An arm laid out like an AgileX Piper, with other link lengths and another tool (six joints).
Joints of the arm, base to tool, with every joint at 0 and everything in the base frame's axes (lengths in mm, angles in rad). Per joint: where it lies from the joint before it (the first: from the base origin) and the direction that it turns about. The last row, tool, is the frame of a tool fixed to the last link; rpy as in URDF.
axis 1: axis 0 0 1 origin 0 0 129.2
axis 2: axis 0 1 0 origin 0 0 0
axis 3: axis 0 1 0 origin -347.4 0 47.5
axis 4: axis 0.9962 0 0.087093 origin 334.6 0 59
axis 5: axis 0 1 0 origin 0 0 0
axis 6: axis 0.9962 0 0.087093 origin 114.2 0 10
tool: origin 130.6 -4 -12.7 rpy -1.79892 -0.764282 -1.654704
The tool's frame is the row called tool.
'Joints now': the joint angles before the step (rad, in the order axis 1, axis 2, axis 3, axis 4, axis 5, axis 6). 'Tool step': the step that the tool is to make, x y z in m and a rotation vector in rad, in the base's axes. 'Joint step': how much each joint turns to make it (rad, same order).
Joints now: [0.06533, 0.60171, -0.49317, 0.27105, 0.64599, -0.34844]
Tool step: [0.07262, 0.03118, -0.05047, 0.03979, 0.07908, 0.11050]
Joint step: [-0.00003, 0.37941, -0.02542, 0.40720, -0.19737, -0.44643]
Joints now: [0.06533, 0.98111, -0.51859, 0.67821, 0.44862, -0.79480]
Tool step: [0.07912, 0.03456, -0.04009, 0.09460, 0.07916, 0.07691]
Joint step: [-0.00001, 0.38614, -0.15836, 0.45846, -0.00492, -0.44923]
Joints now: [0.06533, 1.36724, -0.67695, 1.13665, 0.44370, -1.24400]
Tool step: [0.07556, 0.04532, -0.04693, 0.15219, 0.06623, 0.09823]
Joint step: [0.00000, 0.36608, -0.21802, 0.30279, 0.14325, -0.27744]
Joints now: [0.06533, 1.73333, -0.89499, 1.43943, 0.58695, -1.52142]
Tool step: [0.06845, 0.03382, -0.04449, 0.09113, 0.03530, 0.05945]
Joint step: [0.01555, 0.29189, -0.25281, 0.06375, 0.09510, -0.03381]
